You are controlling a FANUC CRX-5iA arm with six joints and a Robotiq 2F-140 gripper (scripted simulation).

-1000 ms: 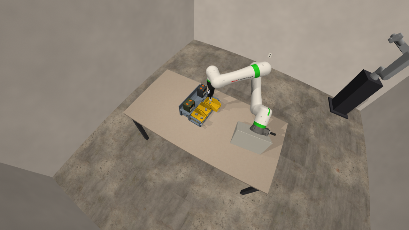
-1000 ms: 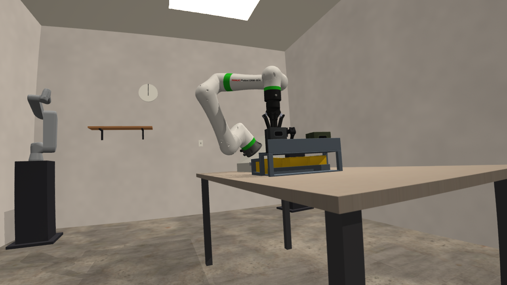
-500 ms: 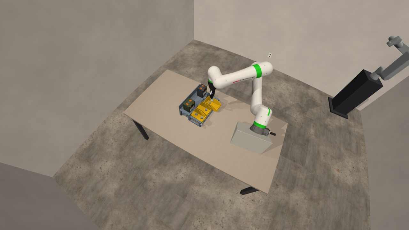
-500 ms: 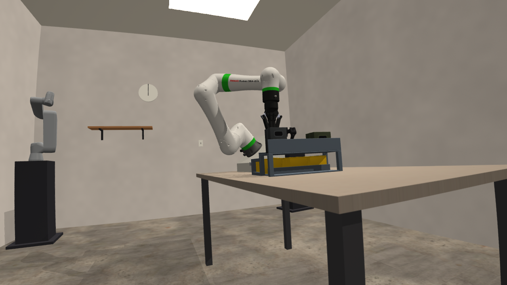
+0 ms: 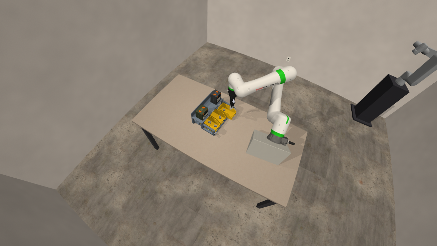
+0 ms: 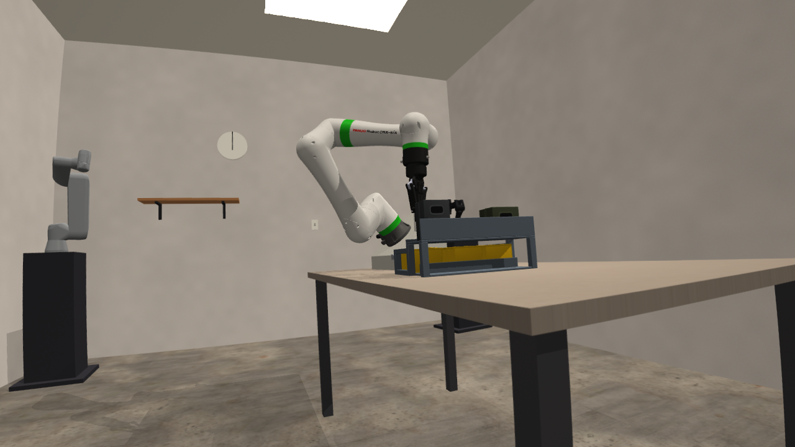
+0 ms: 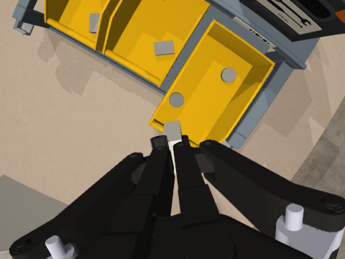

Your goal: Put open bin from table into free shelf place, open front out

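Now: hand 17 cm above the shelf lip, 9 cm to the right of it and 3 cm short of it. From my hand the other things lie so: grey shelf floor: 18 cm below, 16 cm ahead, 6 cm to the left.
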